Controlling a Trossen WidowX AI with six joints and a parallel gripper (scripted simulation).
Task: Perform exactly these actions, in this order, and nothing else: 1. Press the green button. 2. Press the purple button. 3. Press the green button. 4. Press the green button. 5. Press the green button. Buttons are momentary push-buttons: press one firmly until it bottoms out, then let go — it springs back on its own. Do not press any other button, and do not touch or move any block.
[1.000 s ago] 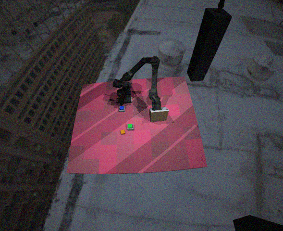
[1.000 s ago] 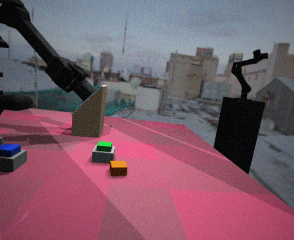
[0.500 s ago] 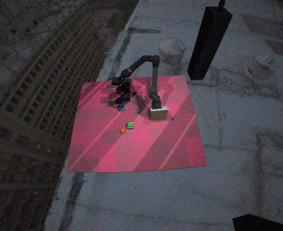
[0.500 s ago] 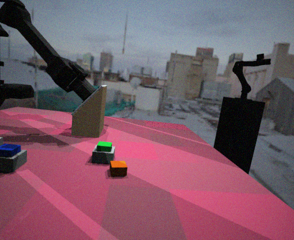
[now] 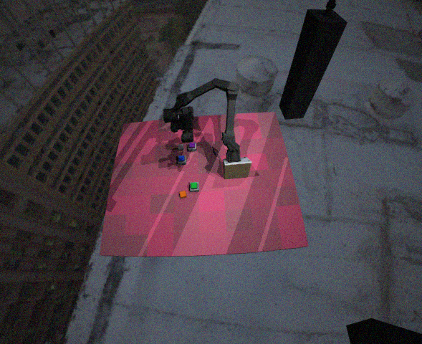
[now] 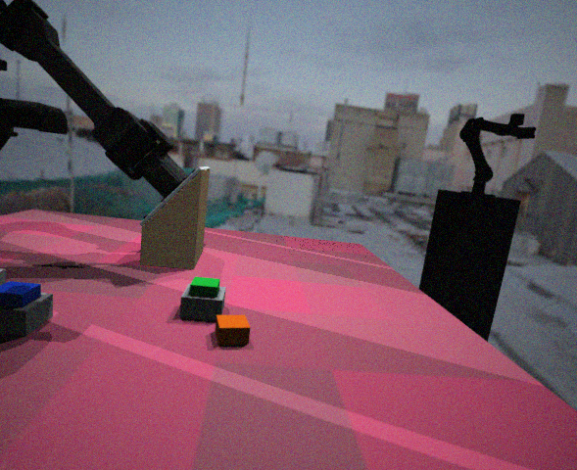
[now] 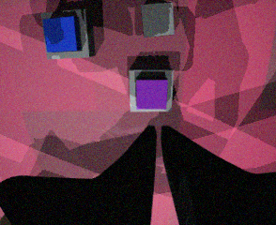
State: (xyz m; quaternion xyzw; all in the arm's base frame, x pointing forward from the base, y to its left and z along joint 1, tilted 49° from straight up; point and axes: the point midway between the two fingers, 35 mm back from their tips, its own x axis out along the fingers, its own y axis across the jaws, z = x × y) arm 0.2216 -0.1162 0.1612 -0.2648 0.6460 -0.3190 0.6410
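My gripper tip is 10 mm short of the green button, 270 mm to the right of it and 90 mm above it. From my gripper tip the other things lie so: orange block (70 mm ahead, 300 mm to the left, 110 mm below); then blue button (70 mm ahead, 80 mm to the left, 90 mm below); then purple button (90 mm below).
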